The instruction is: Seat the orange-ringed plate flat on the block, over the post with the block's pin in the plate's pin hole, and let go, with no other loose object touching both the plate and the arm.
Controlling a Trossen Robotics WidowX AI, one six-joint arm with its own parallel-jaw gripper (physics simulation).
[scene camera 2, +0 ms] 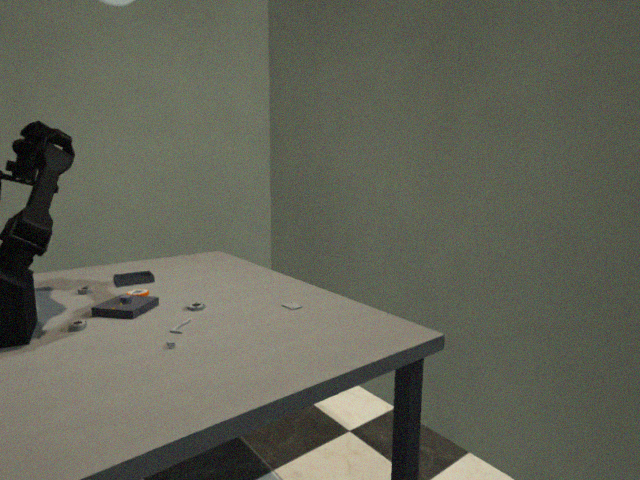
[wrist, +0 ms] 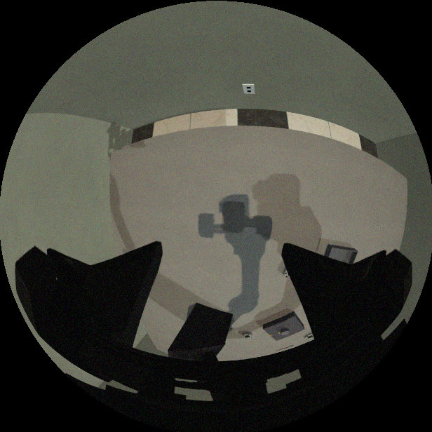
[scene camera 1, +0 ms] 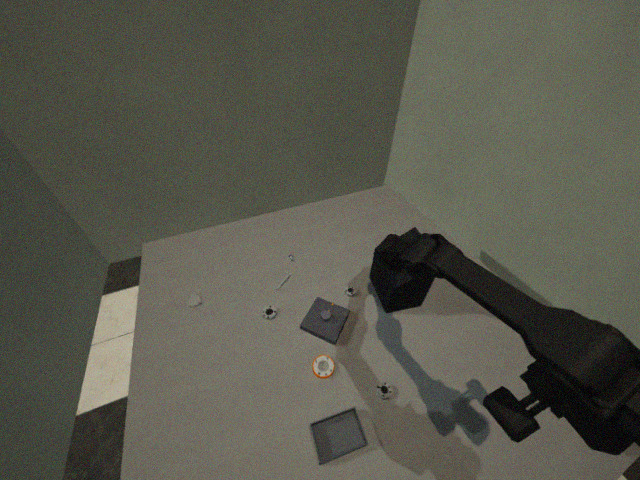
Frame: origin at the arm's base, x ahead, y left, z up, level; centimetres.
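Seen in the pictures: gripper, fingertip midpoint: (scene camera 2: 16, 206) (scene camera 1: 531, 402); arm's base, link origin: (scene camera 2: 4, 267) (scene camera 1: 397, 260).
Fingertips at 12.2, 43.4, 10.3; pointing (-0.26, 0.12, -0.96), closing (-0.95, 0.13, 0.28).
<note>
Offsets run from my fingertips to a thing's top centre, as dx, dy, dz. "*": to the spot under its first point. Level surfaces: height alone.
The orange-ringed plate {+22.5, -32.7, -26.1} (scene camera 1: 315, 366) (scene camera 2: 138, 293) is white and lies flat on the table, beside the block and apart from it. The dark grey block {+14.2, -45.0, -22.9} (scene camera 1: 316, 326) (scene camera 2: 114, 310) (wrist: 295, 322) rests on the table with its short round post {dz -23.1} (scene camera 1: 325, 314) (scene camera 2: 125, 298) (wrist: 284, 331) uncovered. A tiny orange pin {* +9.5, -48.0, -24.6} (scene camera 1: 332, 304) (wrist: 279, 333) shows near the block's edge. My gripper (wrist: 224, 249) is open and empty, high above the table and well to the side of the plate and block. The plate does not show in the wrist view.
A dark shallow tray {+28.0, -17.0, -24.6} (scene camera 1: 343, 456) (scene camera 2: 133, 279) stands beyond the plate from the block. Small round grey parts {* +30.6, -57.9, -26.0} (scene camera 1: 264, 312) {* +13.2, -19.4, -25.6} (scene camera 1: 378, 390) {* -0.6, -52.1, -26.1} (scene camera 2: 77, 327) lie around. A thin stick {+19.7, -68.3, -26.5} (scene camera 1: 283, 281) (scene camera 2: 180, 326), a small bit {* +11.1, -76.7, -26.3} (scene camera 1: 291, 257) (scene camera 2: 170, 345) and a pale flat piece {+50.3, -75.9, -26.7} (scene camera 1: 194, 300) (scene camera 2: 291, 305) lie farther off.
</note>
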